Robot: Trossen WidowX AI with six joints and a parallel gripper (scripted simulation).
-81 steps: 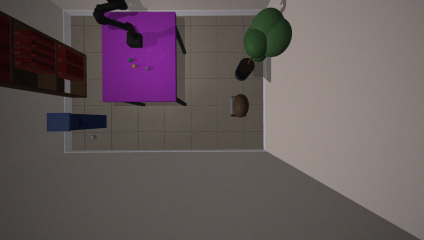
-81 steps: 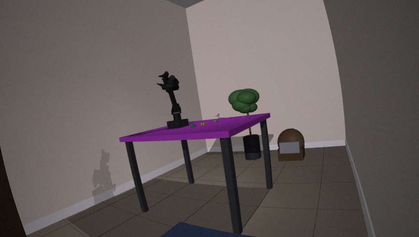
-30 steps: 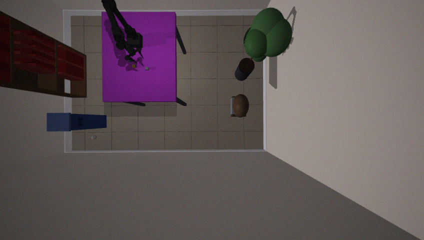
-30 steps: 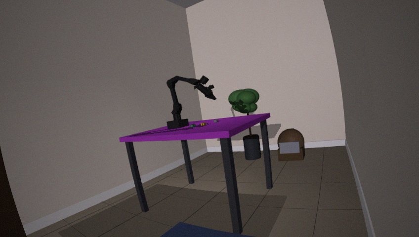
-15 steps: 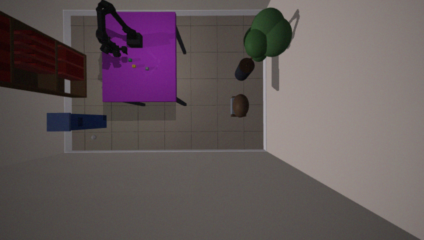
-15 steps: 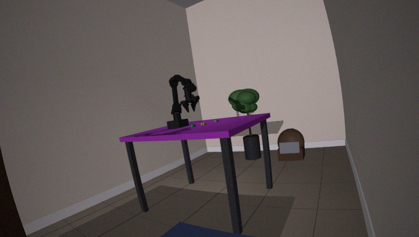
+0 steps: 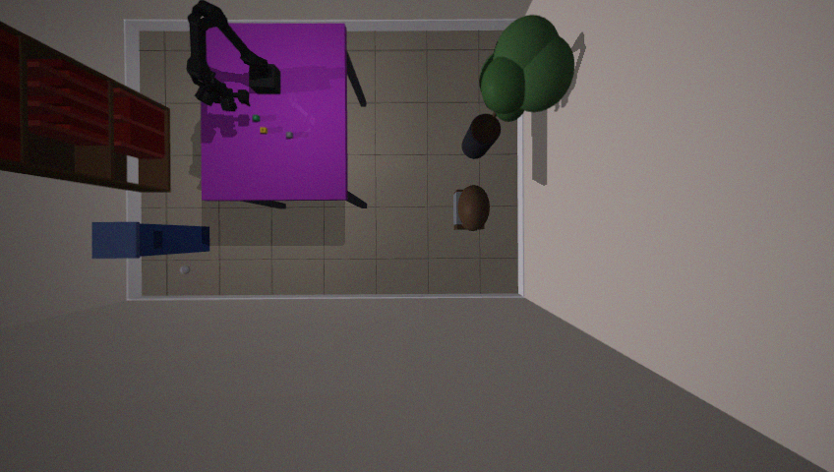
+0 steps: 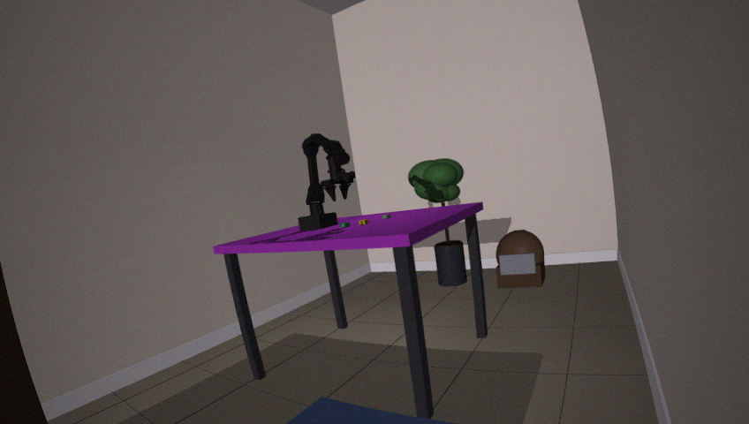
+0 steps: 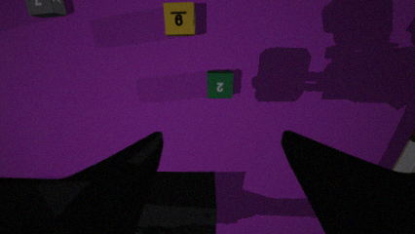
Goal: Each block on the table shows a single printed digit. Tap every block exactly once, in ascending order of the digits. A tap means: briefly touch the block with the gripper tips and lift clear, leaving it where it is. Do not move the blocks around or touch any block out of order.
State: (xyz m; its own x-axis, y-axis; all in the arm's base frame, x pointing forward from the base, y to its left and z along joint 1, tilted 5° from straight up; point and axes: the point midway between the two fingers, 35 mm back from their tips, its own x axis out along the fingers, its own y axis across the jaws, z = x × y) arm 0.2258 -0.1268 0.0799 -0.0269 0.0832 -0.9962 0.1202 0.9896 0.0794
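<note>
My gripper tip is now 1 cm short of the green block, 1 cm to the left of it and 12 cm above it. From my gripper tip the other things lie so: grey block marked 7: 14 cm ahead, 18 cm to the left, 12 cm below; yellow block marked 6: 9 cm ahead, 3 cm to the left, 12 cm below.
</note>
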